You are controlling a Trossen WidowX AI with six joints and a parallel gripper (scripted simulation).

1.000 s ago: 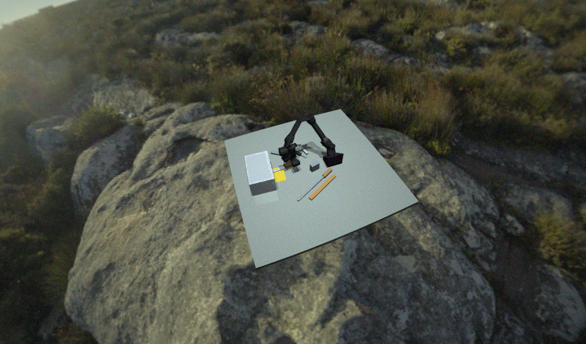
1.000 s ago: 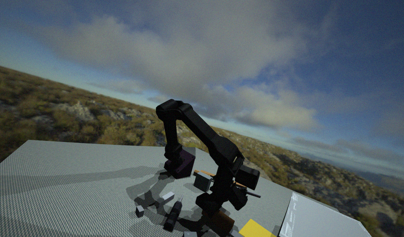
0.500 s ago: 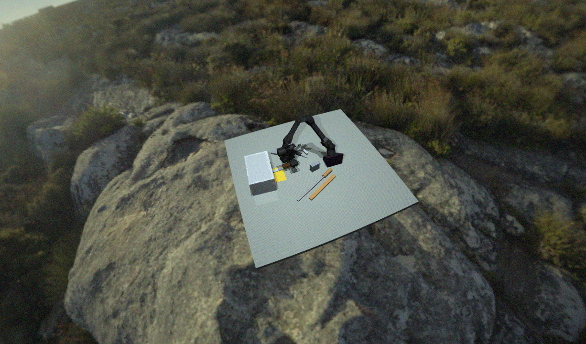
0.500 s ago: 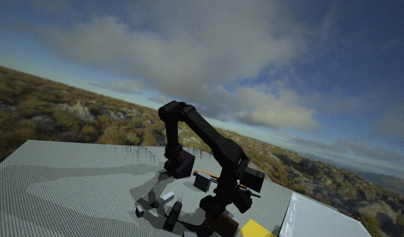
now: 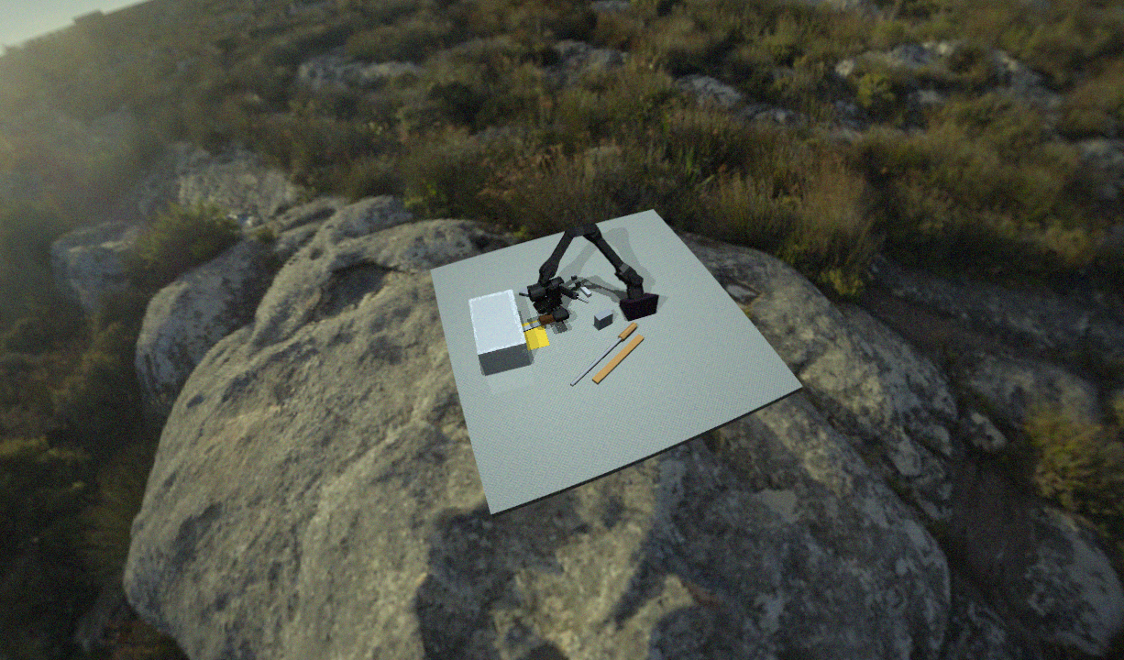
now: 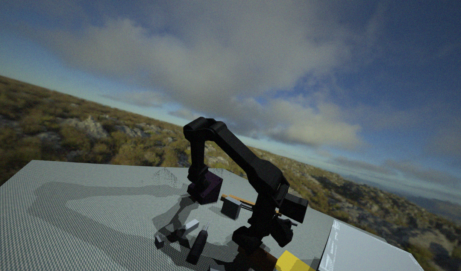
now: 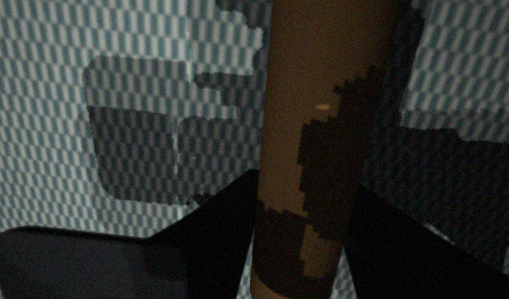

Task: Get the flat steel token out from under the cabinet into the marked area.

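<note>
My gripper tip is now 180 mm past the grey bar and 90 mm to the left of it. From my gripper tip the other things lie so: grey block: 170 mm behind, 120 mm to the left, 20 mm above; small grey cube: 190 mm to the right, 180 mm behind; wooden stick: 320 mm to the left, 150 mm behind.
</note>
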